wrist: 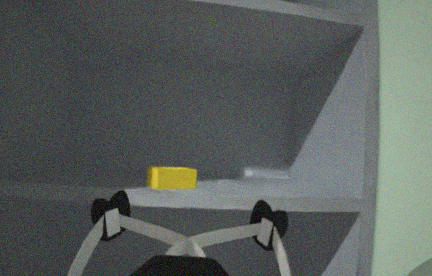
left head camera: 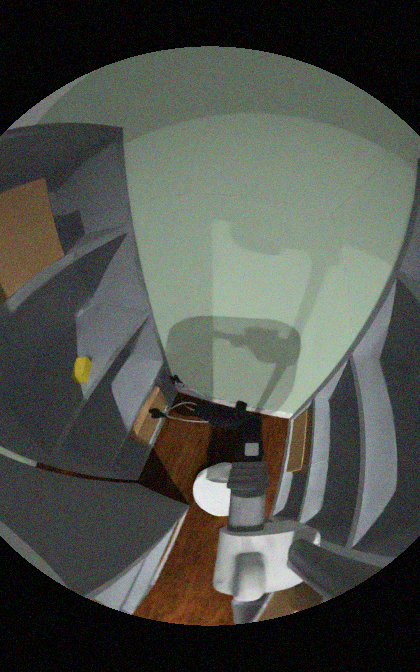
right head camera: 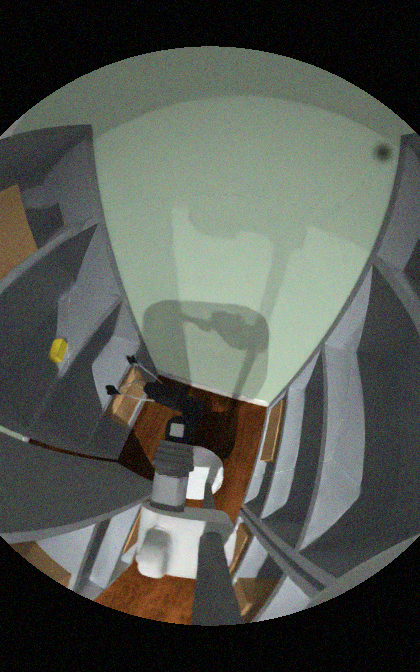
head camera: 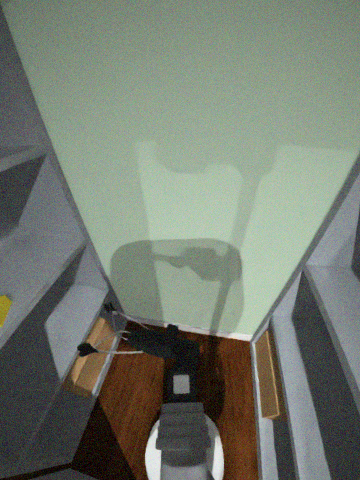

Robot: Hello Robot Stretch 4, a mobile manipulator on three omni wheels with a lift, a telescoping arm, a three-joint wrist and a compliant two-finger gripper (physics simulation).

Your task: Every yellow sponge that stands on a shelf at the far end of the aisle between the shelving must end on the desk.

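Places are measured from the robot's base along level axes (x ahead, y left, z up), in metres.
Where they show: gripper, fingertip midpoint: (wrist: 191, 212) (head camera: 91, 325).
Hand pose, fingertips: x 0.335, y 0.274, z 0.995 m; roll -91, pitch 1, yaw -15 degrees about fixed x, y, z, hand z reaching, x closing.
After its pixels a point has its place.
A yellow sponge (head camera: 4, 309) {x 0.392, y 0.627, z 0.982 m} (left head camera: 82, 370) (right head camera: 58, 350) (wrist: 174, 178) {x 0.379, y 0.623, z 0.987 m} sits on a grey shelf board (wrist: 300, 204) {x 0.647, y 0.518, z 0.947 m} of the left shelving, near the end wall; the head view cuts it off at the left edge. My gripper (head camera: 97, 328) {x 0.335, y 0.274, z 0.995 m} (left head camera: 166, 396) (right head camera: 121, 374) (wrist: 191, 212) {x 0.335, y 0.274, z 0.995 m} is open and empty. It points at the left shelving, with its fingers apart and lower than the sponge in the wrist view. The sponge appears beyond the fingers, between them and nearer the left one, not touching them. The desk does not show.
The pale green end wall (head camera: 200, 210) {x 0.729, y -0.100, z 1.153 m} closes the aisle. Grey shelving stands close on both sides. Brown boxes (head camera: 91, 357) {x 0.445, y 0.582, z 0.271 m} (head camera: 267, 375) {x 0.316, y -0.523, z 0.236 m} stand low on the left and right. A larger brown box (left head camera: 30, 235) is higher on the left. A pale low shape (wrist: 265, 173) {x 0.801, y 0.950, z 0.980 m} lies right of the sponge.
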